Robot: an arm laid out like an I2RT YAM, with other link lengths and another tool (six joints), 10 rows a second.
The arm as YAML. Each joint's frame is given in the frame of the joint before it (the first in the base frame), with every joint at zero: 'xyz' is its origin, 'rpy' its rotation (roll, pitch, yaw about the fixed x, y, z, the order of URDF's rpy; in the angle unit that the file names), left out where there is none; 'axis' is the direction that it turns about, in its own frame. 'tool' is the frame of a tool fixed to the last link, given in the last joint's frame.
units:
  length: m
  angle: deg
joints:
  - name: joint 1
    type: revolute
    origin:
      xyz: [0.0, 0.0, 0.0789]
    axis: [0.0, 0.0, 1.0]
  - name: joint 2
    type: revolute
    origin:
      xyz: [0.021, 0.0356, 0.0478]
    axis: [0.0, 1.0, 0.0]
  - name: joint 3
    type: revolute
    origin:
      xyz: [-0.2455, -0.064, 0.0]
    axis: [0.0, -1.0, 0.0]
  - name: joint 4
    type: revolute
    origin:
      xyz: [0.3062, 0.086, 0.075]
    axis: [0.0, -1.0, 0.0]
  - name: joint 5
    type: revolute
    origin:
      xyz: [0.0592, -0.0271, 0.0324]
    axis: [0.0, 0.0, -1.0]
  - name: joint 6
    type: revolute
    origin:
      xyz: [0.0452, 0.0, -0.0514]
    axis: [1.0, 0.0, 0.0]
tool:
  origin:
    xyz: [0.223, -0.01, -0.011]
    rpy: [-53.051, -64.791, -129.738]
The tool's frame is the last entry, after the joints.
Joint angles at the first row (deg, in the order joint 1, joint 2, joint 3, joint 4, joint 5, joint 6):
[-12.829 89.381 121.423 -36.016 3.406 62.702]
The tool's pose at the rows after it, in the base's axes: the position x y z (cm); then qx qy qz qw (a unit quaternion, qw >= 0):
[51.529, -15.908, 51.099, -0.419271, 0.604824, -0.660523, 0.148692]
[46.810, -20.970, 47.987, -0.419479, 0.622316, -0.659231, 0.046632]
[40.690, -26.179, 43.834, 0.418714, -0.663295, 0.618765, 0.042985]
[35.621, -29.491, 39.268, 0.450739, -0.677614, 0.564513, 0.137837]
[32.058, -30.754, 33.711, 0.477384, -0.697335, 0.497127, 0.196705]
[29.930, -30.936, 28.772, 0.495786, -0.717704, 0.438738, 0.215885]
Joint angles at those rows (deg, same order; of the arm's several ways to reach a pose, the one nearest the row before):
[-14.055 88.864 122.444 -44.357 13.425 52.574]
[-17.733 84.739 116.838 -47.879 19.408 48.259]
[-25.011 82.532 114.267 -55.681 21.180 47.202]
[-29.953 83.139 113.035 -63.160 23.812 42.734]
[-32.690 83.495 108.383 -68.006 25.662 42.098]
[-35.239 83.584 103.193 -70.302 24.351 42.710]

